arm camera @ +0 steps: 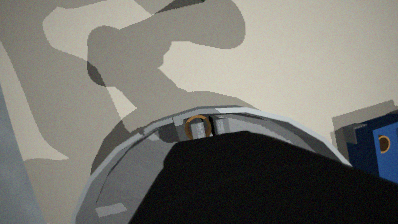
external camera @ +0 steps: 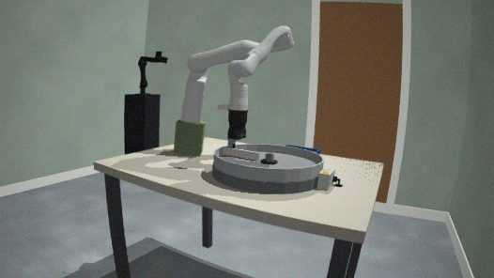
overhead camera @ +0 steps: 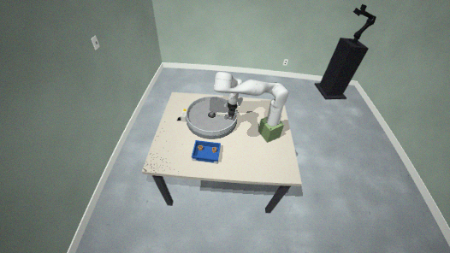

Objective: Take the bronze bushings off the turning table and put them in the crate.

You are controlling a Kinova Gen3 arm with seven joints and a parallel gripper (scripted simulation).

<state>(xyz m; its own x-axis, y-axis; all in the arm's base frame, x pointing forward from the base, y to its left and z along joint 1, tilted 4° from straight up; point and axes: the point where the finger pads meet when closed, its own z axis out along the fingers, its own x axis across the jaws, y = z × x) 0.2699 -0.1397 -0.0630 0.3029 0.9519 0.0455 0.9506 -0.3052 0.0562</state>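
The blue crate is 28 cm to the left of my hand, 24 cm ahead of it and 5 cm below it. Round my hand: grey turning table (18 cm ahead, 6 cm to the right, 2 cm below).
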